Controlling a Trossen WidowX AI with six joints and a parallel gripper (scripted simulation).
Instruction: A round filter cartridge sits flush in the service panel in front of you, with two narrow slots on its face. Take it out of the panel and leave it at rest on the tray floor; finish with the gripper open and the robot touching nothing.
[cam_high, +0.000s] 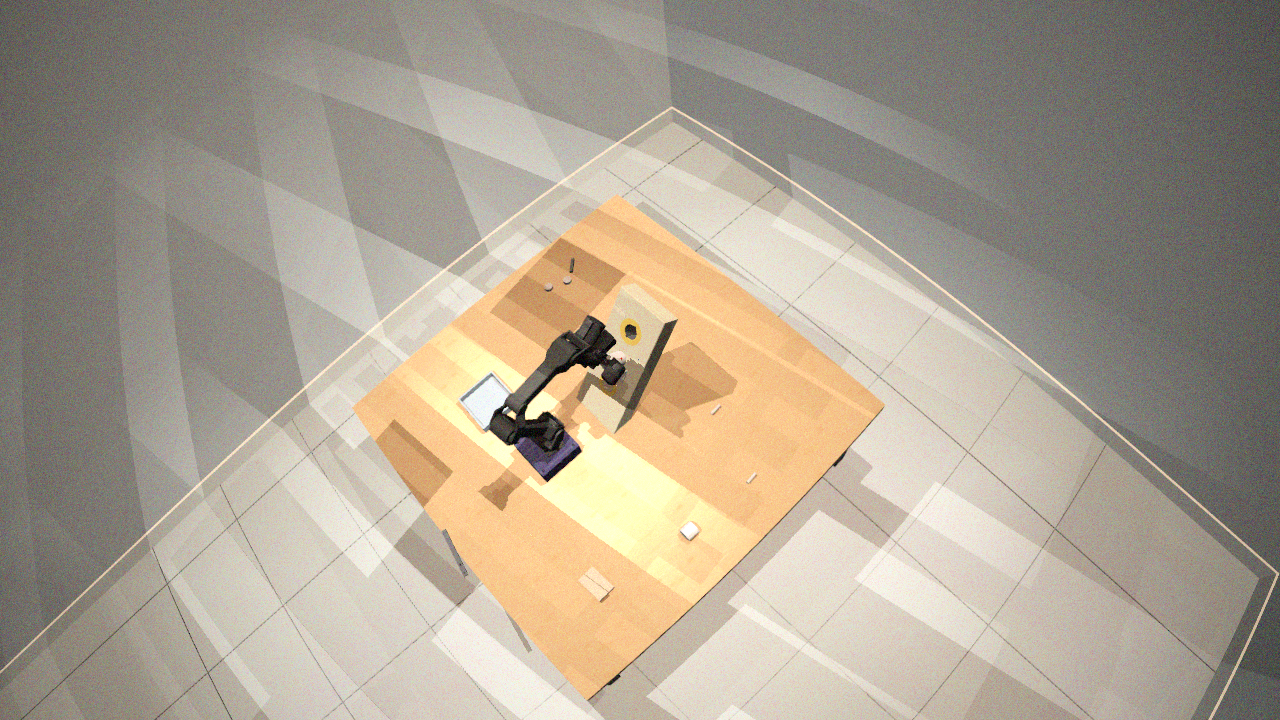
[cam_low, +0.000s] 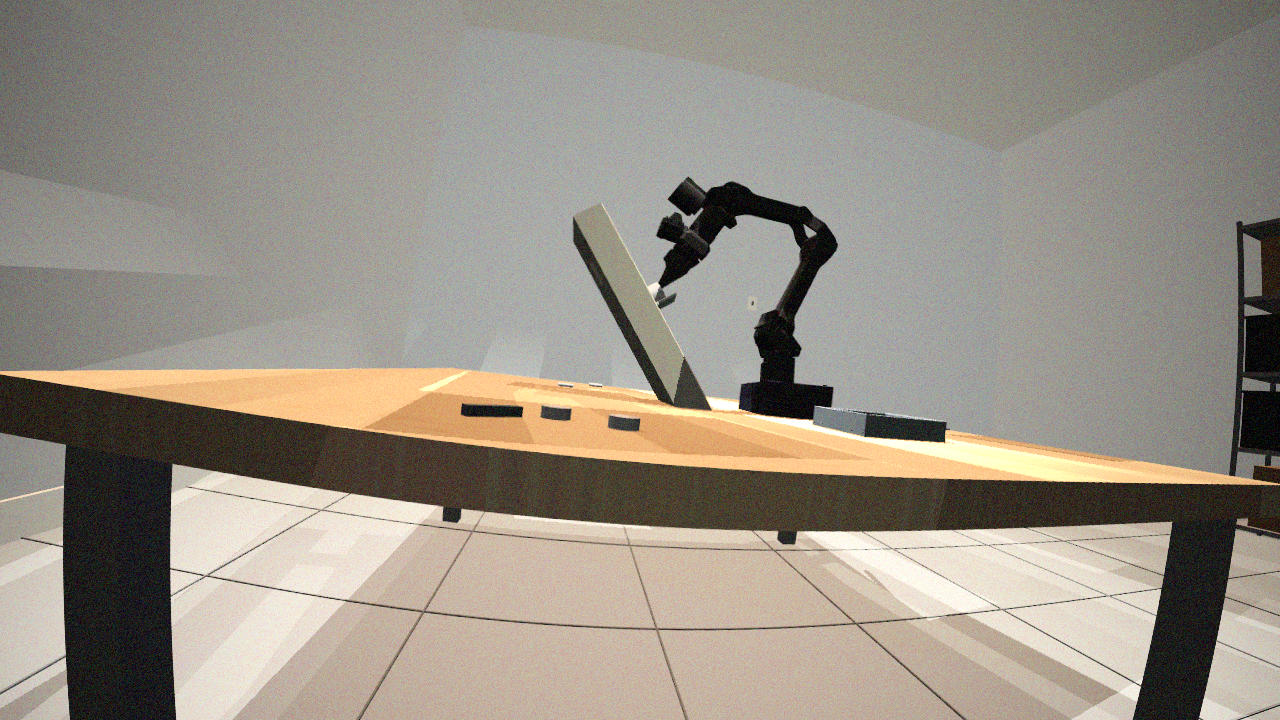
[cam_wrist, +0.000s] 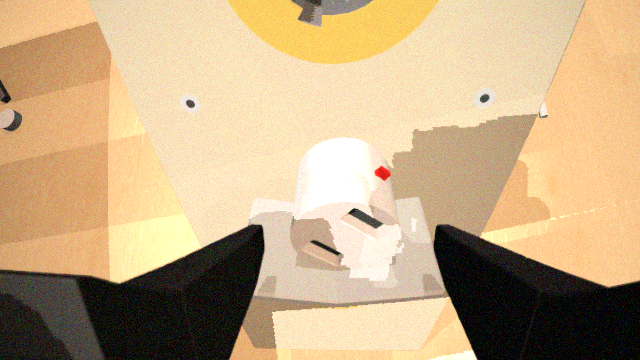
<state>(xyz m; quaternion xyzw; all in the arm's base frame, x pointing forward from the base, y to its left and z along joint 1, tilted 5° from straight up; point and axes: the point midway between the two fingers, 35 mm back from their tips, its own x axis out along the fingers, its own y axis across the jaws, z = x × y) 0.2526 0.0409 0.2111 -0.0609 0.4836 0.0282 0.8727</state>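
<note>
Now: gripper tip 20 mm above the white round cartridge and 10 mm short of it. Round my gripper tip: grey tray 360 mm behind, 250 mm to the left, 230 mm below; then white card 450 mm to the right, 420 mm behind, 230 mm below; then short bar 530 mm to the left, 240 mm below, 160 mm ahead.
</note>
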